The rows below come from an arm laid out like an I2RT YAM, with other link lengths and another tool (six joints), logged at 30 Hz.
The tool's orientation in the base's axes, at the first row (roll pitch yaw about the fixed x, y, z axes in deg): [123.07, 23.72, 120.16]
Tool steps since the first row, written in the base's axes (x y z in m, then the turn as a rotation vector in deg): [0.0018, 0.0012, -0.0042, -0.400, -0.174, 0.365]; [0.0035, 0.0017, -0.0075, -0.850, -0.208, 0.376]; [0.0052, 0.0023, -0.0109, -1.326, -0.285, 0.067]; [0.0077, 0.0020, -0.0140, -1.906, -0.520, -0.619]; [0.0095, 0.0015, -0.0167, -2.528, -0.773, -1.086]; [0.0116, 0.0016, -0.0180, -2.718, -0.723, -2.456]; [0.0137, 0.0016, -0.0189, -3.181, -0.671, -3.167]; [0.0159, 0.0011, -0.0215, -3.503, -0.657, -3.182]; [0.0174, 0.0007, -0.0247, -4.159, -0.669, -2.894]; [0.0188, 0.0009, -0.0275, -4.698, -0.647, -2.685]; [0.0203, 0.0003, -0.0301, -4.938, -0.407, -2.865]
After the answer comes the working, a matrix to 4 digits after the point.
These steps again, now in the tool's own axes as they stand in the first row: [0.0018, -0.0020, 0.0039, -0.101, 0.061, -0.557]; [0.0028, -0.0037, 0.0071, 0.075, -0.086, -0.946]; [0.0038, -0.0055, 0.0103, 0.357, -0.511, -1.206]; [0.0037, -0.0073, 0.0139, 0.714, -1.345, -1.402]; [0.0035, -0.0091, 0.0166, 0.988, -2.035, -1.747]; [0.0032, -0.0094, 0.0190, 1.666, -3.115, -1.209]; [0.0026, -0.0095, 0.0212, 2.206, -3.771, -1.229]; [0.0022, -0.0111, 0.0243, 2.371, -3.872, -1.487]; [0.0025, -0.0133, 0.0270, 2.548, -3.857, -2.181]; [0.0031, -0.0149, 0.0296, 2.729, -3.847, -2.730]; [0.0030, -0.0168, 0.0321, 3.102, -3.922, -2.785]
The tool's axes in the first row as the columns of a matrix, in the base's axes (rounded; the answer above uses it unrounded):
[-0.4600, 0.3024, 0.8348]
[0.7916, 0.5656, 0.2312]
[-0.4023, 0.7672, -0.4996]

